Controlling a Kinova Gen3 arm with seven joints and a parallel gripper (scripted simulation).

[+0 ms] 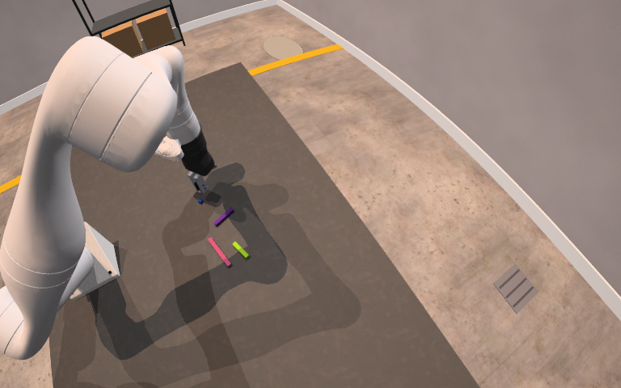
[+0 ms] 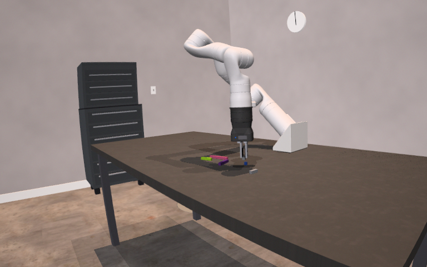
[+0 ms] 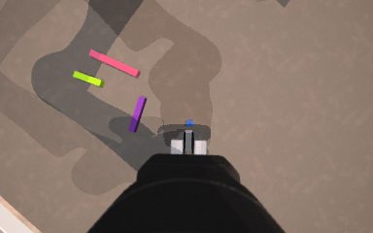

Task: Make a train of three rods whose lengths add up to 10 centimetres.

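Now: hand 20 mm past the blue rod, 10 mm to the left of it and 40 mm above it. From my hand the other things lie so: lime rod 40 mm ahead, 190 mm to the right, 40 mm below; purple rod 30 mm ahead, 90 mm to the right, 40 mm below; pink rod 10 mm behind, 180 mm to the right, 40 mm below.
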